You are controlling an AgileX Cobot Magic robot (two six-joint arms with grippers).
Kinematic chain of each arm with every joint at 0, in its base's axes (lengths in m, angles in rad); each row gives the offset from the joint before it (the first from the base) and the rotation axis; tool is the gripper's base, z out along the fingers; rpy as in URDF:
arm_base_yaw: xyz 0 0 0.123 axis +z
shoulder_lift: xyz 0 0 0 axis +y
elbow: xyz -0.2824 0 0.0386 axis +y
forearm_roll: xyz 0.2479 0 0.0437 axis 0.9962 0 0.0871
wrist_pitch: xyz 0 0 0 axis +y
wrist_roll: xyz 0.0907 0 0.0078 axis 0.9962 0 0.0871
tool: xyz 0 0 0 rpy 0 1.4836 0
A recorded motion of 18 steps. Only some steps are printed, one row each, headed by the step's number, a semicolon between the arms.
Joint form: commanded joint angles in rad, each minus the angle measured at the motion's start. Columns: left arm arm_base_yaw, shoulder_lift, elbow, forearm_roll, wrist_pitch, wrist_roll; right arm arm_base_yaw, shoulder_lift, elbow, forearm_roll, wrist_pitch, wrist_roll.
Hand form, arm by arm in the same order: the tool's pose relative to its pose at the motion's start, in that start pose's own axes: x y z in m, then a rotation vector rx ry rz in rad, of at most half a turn. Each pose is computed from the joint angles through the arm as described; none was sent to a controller.
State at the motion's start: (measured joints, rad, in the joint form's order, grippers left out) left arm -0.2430 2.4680 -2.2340 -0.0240 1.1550 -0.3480; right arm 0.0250 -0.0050 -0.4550 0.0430 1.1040 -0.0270
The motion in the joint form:
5: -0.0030 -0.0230 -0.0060 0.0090 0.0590 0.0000; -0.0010 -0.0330 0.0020 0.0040 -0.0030 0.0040
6: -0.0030 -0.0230 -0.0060 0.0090 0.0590 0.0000; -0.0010 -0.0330 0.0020 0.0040 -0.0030 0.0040
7: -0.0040 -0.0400 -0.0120 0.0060 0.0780 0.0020; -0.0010 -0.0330 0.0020 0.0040 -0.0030 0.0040
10: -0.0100 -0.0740 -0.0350 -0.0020 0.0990 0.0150; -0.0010 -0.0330 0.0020 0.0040 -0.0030 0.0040
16: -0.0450 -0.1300 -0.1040 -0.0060 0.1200 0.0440; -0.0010 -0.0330 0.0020 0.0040 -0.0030 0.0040
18: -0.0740 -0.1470 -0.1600 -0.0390 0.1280 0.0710; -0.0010 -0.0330 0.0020 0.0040 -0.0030 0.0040
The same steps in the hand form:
5: 0.0025 -0.0002 -0.0133 -0.0172 0.0257 0.0068; 0.0026 0.0005 -0.0033 -0.0025 -0.0341 0.0051
6: 0.0025 -0.0002 -0.0133 -0.0172 0.0257 0.0068; 0.0026 0.0005 -0.0033 -0.0025 -0.0341 0.0051
7: 0.0024 -0.0014 -0.0234 -0.0128 0.0231 0.0091; 0.0026 0.0005 -0.0033 -0.0025 -0.0341 0.0051
10: 0.0004 -0.0066 -0.0464 0.0085 -0.0073 0.0265; 0.0026 0.0005 -0.0033 -0.0025 -0.0341 0.0051
16: -0.0004 -0.0273 -0.0927 0.0571 -0.0997 0.0904; 0.0026 0.0005 -0.0033 -0.0025 -0.0341 0.0051
18: 0.0022 -0.0454 -0.1164 0.1176 -0.1465 0.1393; 0.0026 0.0005 -0.0033 -0.0025 -0.0341 0.0051

